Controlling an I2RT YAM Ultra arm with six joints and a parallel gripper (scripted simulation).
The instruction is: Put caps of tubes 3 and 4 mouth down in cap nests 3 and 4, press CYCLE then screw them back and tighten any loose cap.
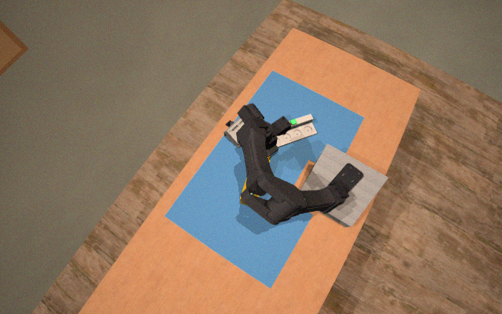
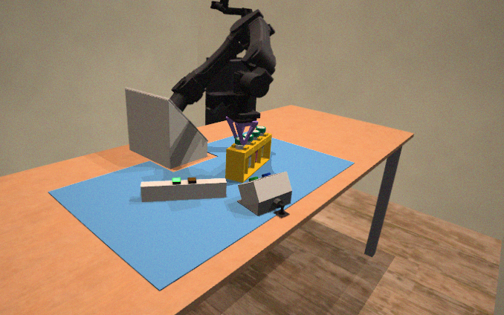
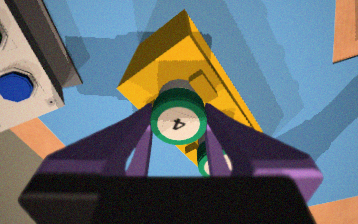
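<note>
Now: the cap 4 right at my hand. From my hand the other things lie so: cap 3 (2 cm behind, 5 cm to the left, 1 cm below); then blue key (14 cm ahead, 3 cm to the right, 5 cm below); then cap 2 (4 cm behind, 10 cm to the left, 1 cm below).
</note>
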